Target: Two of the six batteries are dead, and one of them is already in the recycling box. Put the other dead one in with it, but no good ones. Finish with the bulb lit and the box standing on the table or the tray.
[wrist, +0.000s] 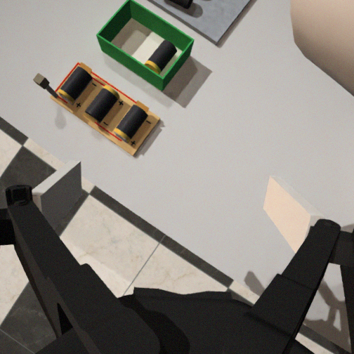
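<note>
The green recycling box (110, 51) stands upright on the table, with one black battery (162, 56) with a yellow end lying inside. The wooden battery holder (142, 143) lies beside it with three batteries: the left one (76, 83) and the right one (132, 120) have their yellow ends toward the lower edge, the middle one (102, 105) toward the upper edge. A dark lever with a square tip (41, 80) sticks up at the holder's left end. My gripper (175, 185) is open and empty, apart from the holder and box. No lit bulb shows.
Part of the grey tray (215, 31) shows at the top, with part of a dark battery (181, 3) on it. A large beige rounded shape (330, 40), not identifiable, fills the upper right. The table edge runs diagonally below the holder, with tiled floor beyond.
</note>
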